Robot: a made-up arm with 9 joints.
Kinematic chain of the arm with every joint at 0, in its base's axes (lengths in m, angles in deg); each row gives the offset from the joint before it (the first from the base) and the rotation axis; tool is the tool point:
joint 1: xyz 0 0 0.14 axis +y
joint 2: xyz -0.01 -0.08 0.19 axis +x
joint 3: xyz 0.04 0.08 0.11 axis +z
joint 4: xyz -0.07 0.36 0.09 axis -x
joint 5: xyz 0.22 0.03 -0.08 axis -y
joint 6: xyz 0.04 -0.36 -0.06 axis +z
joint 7: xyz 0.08 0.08 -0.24 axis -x
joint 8: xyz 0.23 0 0.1 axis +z
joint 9: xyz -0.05 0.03 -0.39 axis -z
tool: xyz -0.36 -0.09 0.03
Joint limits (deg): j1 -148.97..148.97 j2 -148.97..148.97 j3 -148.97..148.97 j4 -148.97..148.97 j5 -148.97..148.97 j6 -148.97..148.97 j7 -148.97..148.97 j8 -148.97..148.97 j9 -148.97..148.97
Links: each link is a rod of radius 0.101 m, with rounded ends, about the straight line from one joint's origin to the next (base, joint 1, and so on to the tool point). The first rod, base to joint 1, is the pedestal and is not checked.
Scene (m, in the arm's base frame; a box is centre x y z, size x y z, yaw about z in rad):
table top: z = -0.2
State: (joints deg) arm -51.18 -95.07 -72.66 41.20 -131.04 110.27 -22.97 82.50 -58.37
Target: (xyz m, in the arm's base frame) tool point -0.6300 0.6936 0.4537
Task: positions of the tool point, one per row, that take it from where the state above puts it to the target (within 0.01 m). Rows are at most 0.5 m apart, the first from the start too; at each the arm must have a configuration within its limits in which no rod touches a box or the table.
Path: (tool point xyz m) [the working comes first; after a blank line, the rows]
Joints at the target: -80.57 -76.58 -90.55 -5.91 -143.67 139.04 -36.03 100.61 -81.28
Straight joint move there: clear.

1: 0.5366 0.5049 0.7598
2: 0.1447 0.6927 0.8540
3: -0.2886 0.7620 0.7431
4: -0.6300 0.6936 0.4537

